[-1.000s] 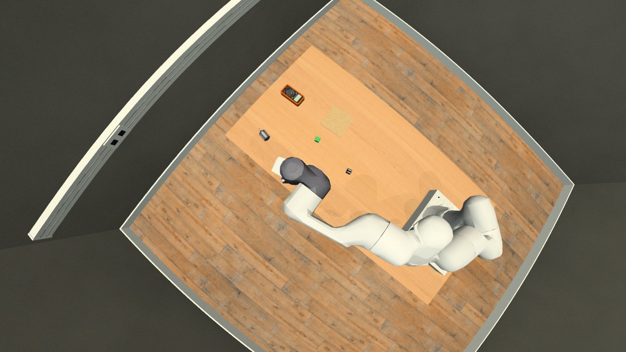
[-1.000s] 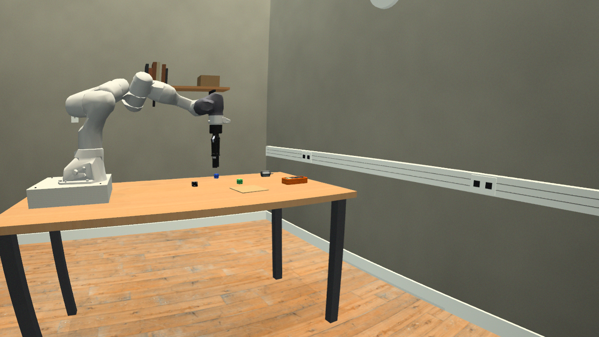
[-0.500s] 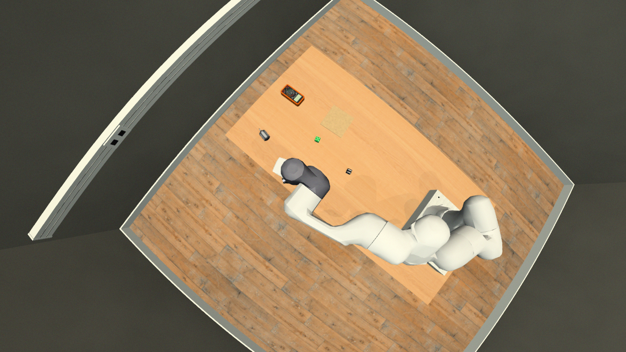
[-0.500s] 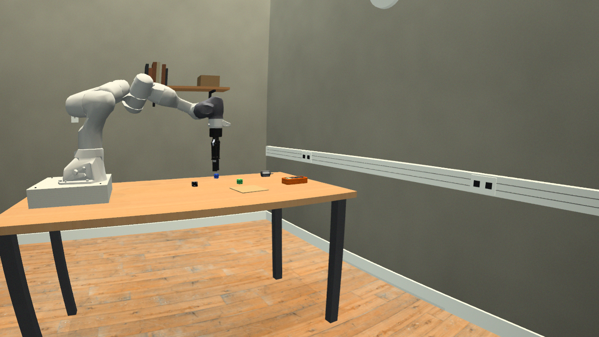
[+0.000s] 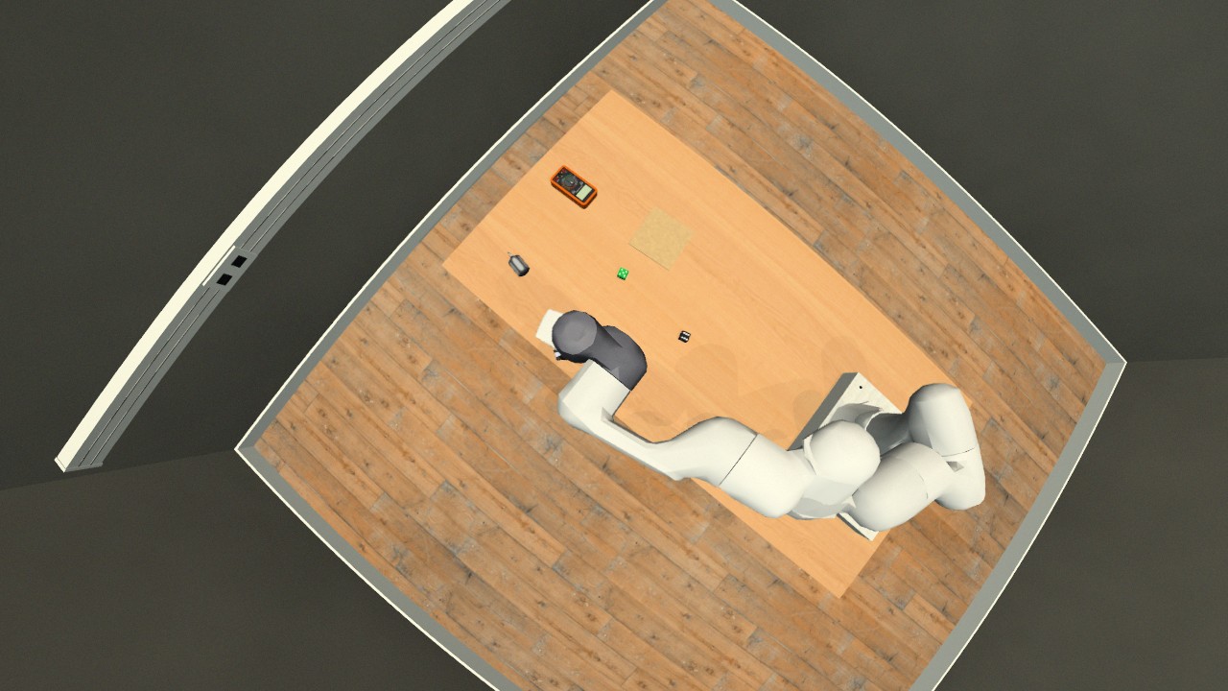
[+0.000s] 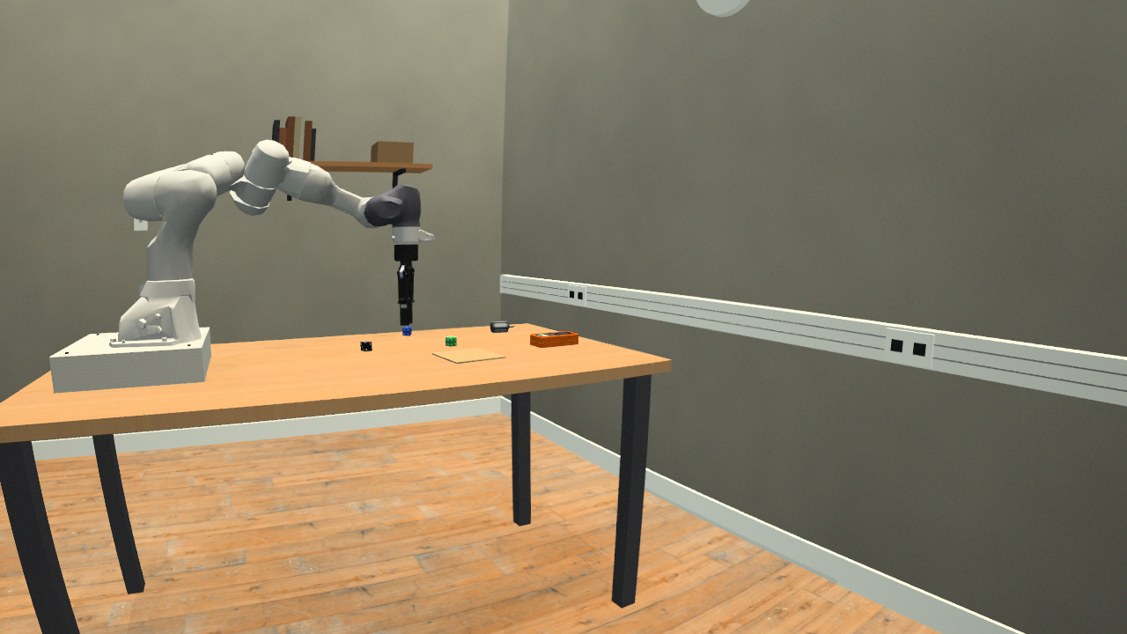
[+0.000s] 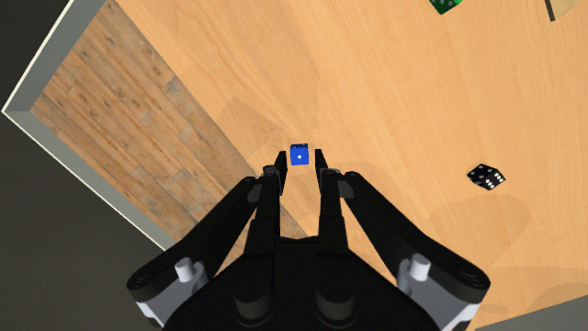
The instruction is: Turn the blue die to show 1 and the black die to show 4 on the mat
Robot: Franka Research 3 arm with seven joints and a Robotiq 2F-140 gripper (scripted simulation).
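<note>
Now: hand 5 cm above the blue die. Round my hand: green die: 23 cm to the right, 6 cm ahead, 5 cm below; then grey gadget: 30 cm ahead, 7 cm to the right, 5 cm below; then black die: 21 cm to the right, 18 cm behind, 5 cm below.
</note>
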